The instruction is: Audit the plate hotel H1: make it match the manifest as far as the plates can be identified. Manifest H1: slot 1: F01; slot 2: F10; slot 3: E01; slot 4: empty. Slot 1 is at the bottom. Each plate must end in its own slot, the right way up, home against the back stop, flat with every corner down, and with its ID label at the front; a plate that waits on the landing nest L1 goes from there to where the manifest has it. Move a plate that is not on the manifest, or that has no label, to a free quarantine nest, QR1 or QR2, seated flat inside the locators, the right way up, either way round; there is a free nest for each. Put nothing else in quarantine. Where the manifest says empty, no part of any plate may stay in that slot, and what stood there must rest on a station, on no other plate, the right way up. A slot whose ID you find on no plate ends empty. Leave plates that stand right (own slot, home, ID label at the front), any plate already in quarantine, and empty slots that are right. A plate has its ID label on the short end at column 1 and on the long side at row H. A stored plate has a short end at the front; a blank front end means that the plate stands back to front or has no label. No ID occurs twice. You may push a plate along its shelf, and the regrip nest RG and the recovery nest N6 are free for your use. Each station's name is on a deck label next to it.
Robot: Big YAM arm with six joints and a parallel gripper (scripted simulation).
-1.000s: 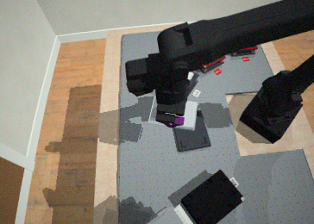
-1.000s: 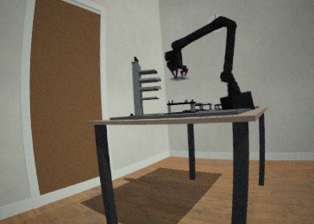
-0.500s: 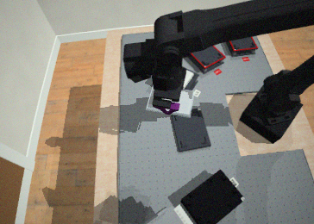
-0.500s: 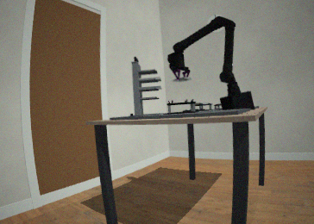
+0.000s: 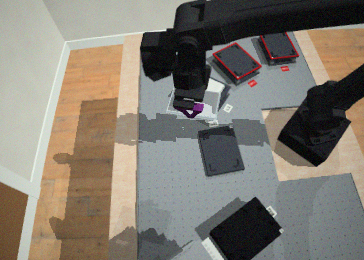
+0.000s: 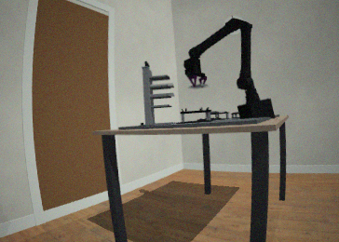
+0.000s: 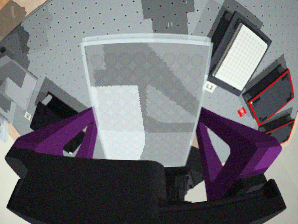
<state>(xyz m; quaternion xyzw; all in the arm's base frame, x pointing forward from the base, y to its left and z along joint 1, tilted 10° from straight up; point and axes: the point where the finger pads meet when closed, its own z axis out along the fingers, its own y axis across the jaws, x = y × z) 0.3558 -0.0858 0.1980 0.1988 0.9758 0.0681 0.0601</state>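
My hand is 23 cm past the red-edged nest, 31 cm to the left of it and 21 cm above it. The rest, counted from my hand: pale plate (right at my hand); then L1 label (15 cm behind, 11 cm to the right, 25 cm below); then black nest (8 cm behind, 32 cm to the left, 19 cm below).
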